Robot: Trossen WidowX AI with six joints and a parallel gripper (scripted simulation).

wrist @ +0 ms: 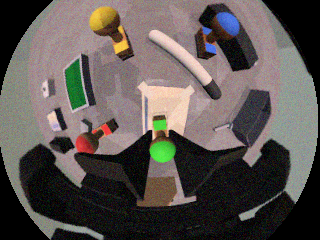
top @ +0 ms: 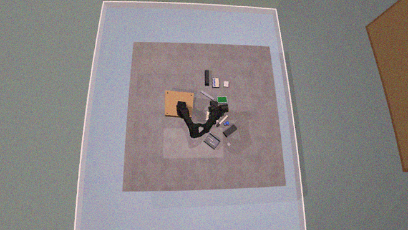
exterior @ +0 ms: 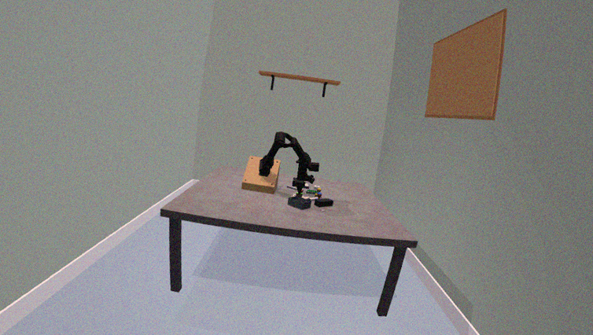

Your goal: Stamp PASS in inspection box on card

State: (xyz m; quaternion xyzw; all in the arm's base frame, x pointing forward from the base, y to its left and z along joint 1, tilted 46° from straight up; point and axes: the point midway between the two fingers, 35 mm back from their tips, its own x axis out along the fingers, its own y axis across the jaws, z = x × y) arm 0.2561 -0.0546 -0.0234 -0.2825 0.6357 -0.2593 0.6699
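Right now the cream card is 2 cm below my gripper tip, 1 cm to the right of it and 1 cm ahead of it. Also, from my gripper tip: red-knobbed stamp (9 cm to the left); black block (17 cm ahead, 11 cm to the right); green ink pad (15 cm to the left, 8 cm ahead, 2 cm below).
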